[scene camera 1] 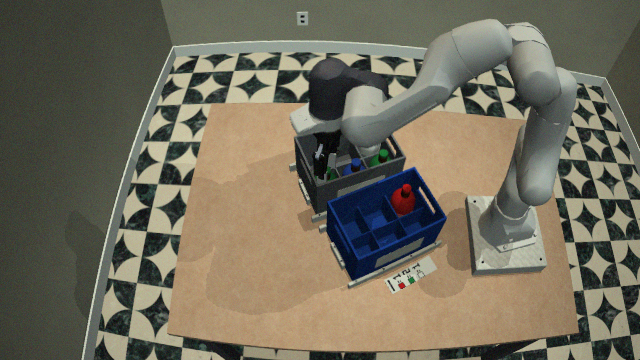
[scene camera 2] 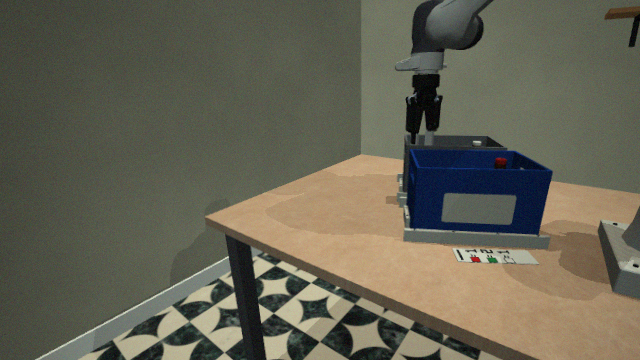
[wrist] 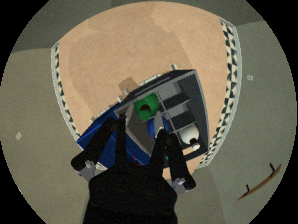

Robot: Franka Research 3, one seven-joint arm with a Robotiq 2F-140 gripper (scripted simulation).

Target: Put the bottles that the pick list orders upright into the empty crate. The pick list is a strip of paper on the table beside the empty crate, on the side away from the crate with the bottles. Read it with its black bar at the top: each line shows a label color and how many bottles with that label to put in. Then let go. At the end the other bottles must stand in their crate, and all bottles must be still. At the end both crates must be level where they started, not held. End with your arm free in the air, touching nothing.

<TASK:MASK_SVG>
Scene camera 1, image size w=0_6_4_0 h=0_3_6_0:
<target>gripper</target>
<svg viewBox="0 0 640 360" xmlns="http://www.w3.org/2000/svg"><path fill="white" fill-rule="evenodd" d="M340 129L335 132L313 134L317 138L318 143L317 152L312 154L314 175L317 176L318 184L327 182L327 166L336 168L336 158L340 151L337 150L337 147L340 145L340 136L342 135Z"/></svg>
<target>blue crate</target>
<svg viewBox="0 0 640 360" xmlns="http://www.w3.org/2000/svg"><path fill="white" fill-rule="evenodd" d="M415 167L327 201L326 232L331 242L334 242L352 281L392 264L436 241L447 217ZM409 184L416 199L414 210L399 218L390 204L392 194L397 189L402 188L404 184Z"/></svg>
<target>grey crate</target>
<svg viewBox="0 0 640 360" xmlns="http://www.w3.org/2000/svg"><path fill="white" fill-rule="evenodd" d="M294 136L296 170L307 190L315 214L327 211L327 201L402 172L406 161L404 152L392 134L388 139L396 150L396 155L386 139L386 141L381 143L380 150L387 150L391 161L369 168L370 160L379 153L362 158L357 147L351 144L342 134L340 136L340 145L337 147L337 150L340 150L340 152L337 154L336 168L330 167L331 172L337 178L318 184L315 178L316 175L314 175L312 157L313 152L317 152L317 138L313 134L302 137ZM366 168L342 176L344 168L351 164L354 158L359 158L361 165Z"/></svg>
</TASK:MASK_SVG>
